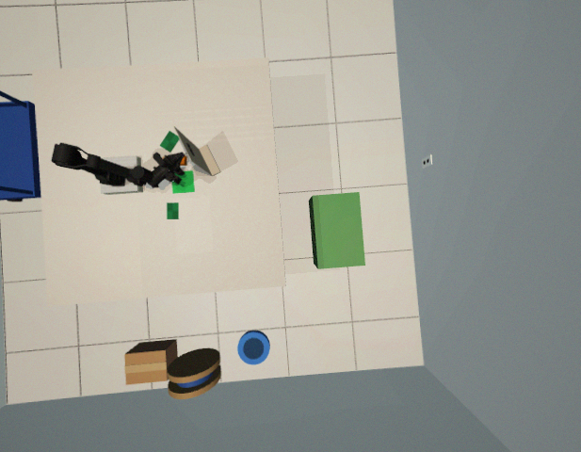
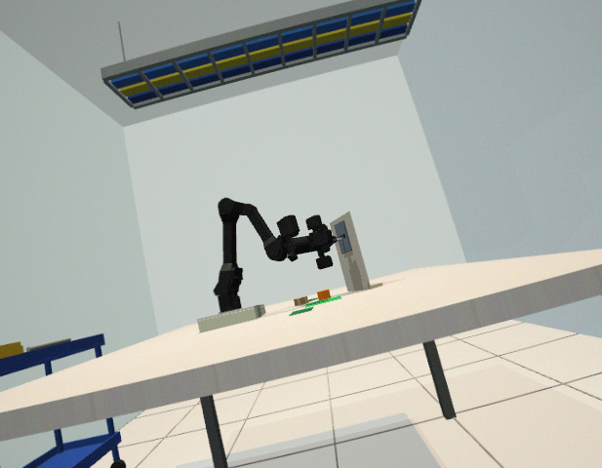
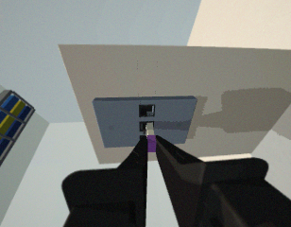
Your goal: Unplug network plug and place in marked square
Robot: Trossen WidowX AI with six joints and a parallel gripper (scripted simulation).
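Now: gripper tip 100 mm past the bright green marked square, 90 mm to the left of it and 200 mm above it. Round my gripper tip: network plug (10 mm ahead); orange block (100 mm behind, 30 mm to the left, 190 mm below); upright panel (40 mm ahead, 20 mm to the left, 70 mm below).
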